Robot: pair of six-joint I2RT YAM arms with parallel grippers.
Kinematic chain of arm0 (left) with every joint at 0, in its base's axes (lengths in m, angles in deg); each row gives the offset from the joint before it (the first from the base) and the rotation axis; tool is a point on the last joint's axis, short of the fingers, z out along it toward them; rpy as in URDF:
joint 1: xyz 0 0 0.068 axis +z
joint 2: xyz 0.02 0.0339 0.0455 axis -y
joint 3: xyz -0.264 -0.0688 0 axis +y
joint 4: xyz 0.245 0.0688 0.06 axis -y
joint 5: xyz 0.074 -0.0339 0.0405 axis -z
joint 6: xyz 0.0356 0 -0.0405 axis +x
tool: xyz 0 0 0 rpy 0 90 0
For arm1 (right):
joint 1: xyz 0 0 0.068 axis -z
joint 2: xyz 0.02 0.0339 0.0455 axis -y
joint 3: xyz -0.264 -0.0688 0 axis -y
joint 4: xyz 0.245 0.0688 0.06 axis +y
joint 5: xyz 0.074 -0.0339 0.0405 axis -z
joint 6: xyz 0.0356 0 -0.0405 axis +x
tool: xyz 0 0 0 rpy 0 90 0
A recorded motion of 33 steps. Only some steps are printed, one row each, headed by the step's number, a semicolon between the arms.
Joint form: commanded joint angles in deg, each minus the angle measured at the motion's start. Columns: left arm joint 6, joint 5, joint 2, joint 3, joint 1, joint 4; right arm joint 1, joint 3, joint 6, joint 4, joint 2, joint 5.
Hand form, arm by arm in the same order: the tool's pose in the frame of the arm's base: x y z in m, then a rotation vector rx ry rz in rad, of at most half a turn. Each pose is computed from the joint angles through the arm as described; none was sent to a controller.
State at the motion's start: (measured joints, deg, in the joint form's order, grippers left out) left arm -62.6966 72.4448 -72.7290 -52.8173 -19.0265 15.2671; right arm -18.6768 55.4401 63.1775 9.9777 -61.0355 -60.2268
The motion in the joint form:
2: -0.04 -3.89 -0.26 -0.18 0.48 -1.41; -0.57 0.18 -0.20 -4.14 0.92 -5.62
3: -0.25 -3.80 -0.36 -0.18 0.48 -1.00; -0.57 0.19 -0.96 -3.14 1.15 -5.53
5: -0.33 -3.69 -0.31 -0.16 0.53 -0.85; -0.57 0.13 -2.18 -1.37 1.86 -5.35
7: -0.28 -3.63 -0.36 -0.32 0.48 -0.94; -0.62 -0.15 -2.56 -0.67 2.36 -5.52
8: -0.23 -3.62 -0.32 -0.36 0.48 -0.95; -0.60 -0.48 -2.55 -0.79 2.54 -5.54
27: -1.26 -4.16 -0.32 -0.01 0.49 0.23; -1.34 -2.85 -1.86 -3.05 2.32 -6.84
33: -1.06 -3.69 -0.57 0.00 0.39 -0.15; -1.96 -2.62 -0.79 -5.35 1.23 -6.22
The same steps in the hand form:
2: 0.2549 -0.1205 0.3293 0.3383 2.0475 -1.9509; 0.2013 0.1047 0.3671 -0.2412 2.1140 1.9402
3: 0.2553 -0.1206 0.3294 0.3407 2.0448 -1.9529; 0.2001 0.1042 0.3665 -0.2424 2.1192 1.9337
5: 0.2552 -0.1204 0.3298 0.3429 2.0428 -1.9538; 0.1968 0.1030 0.3659 -0.2454 2.1259 1.9226
7: 0.2553 -0.1207 0.3304 0.3460 2.0423 -1.9545; 0.1944 0.1025 0.3650 -0.2493 2.1308 1.9230
8: 0.2552 -0.1206 0.3308 0.3480 2.0407 -1.9538; 0.1938 0.1022 0.3638 -0.2487 2.1313 1.9233
27: 0.2555 -0.1205 0.3305 0.3323 2.0361 -1.9545; 0.1941 0.1056 0.3528 -0.2686 2.1491 1.9556
33: 0.2558 -0.1213 0.3287 0.3372 2.0460 -1.9615; 0.1982 0.1095 0.3537 -0.2711 2.1375 1.9593

